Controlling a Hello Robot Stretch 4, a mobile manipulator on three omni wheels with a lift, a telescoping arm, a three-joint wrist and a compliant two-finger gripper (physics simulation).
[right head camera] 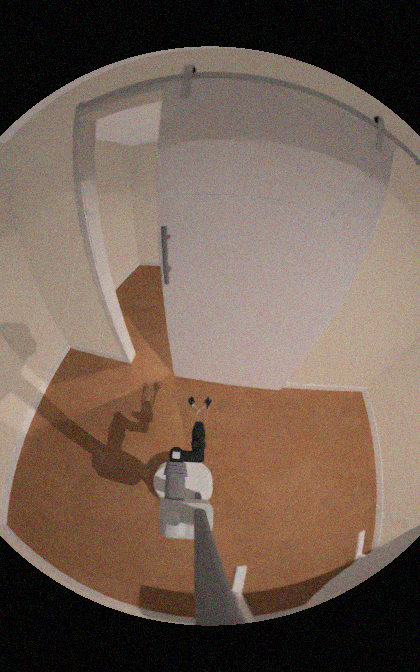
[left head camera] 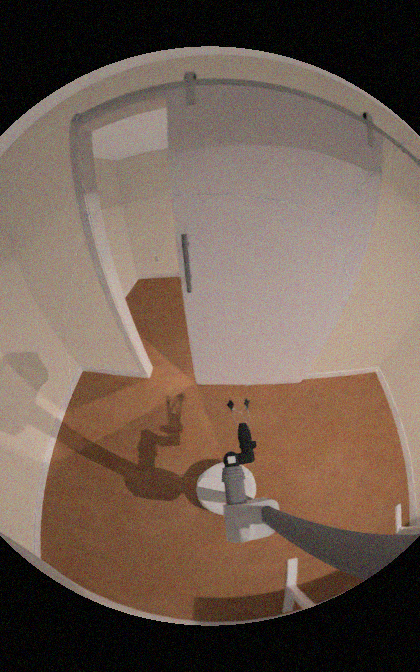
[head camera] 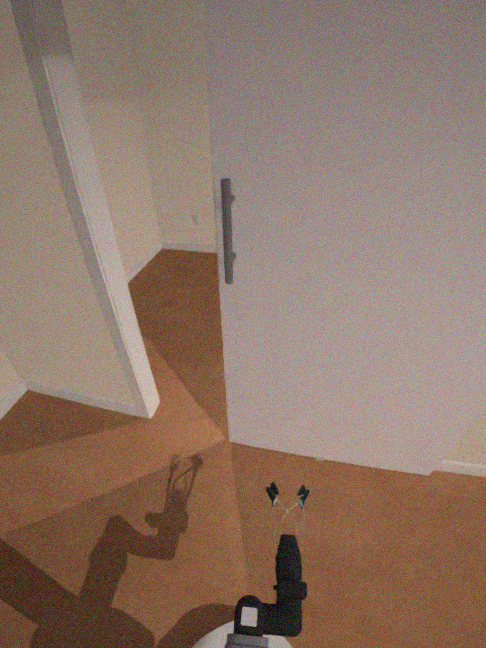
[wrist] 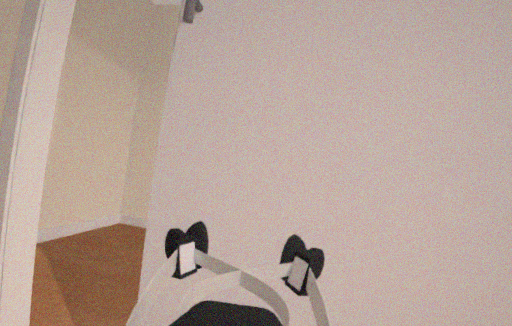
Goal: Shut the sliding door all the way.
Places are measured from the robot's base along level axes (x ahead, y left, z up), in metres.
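Pixels of known places: gripper, fingertip midpoint: (right head camera: 199,396) (left head camera: 237,398) (head camera: 287,483) (wrist: 245,246); robot's base, link origin: (right head camera: 184,482).
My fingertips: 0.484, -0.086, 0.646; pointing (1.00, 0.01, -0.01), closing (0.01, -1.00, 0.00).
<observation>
Ahead of a thing's pixels: the offset from my fingertips to its top centre, as dx, dy, dz. "spot": to the spot under its first point.
The pale sliding door (head camera: 345,235) (left head camera: 270,240) (right head camera: 260,250) (wrist: 350,125) hangs from an overhead rail and stands partly open, with a gap at its left side. Its grey vertical bar handle @(spot: +0.421, +0.206, +0.562) (head camera: 227,230) (left head camera: 186,262) (right head camera: 165,255) is near the door's left edge; the handle's lower end @(spot: +0.422, +0.205, +0.407) (wrist: 189,11) shows at the top of the wrist view. My gripper (head camera: 287,494) (left head camera: 238,404) (right head camera: 200,402) (wrist: 245,246) is open and empty, pointing toward the door, apart from it, low and to the right of the handle.
The white door jamb (head camera: 104,251) (left head camera: 112,280) (right head camera: 105,280) (wrist: 30,150) stands left of the gap, at the end of a wall. The rail (left head camera: 280,89) (right head camera: 280,82) runs above the door. White furniture legs (left head camera: 291,580) (right head camera: 240,580) stand behind the robot.
</observation>
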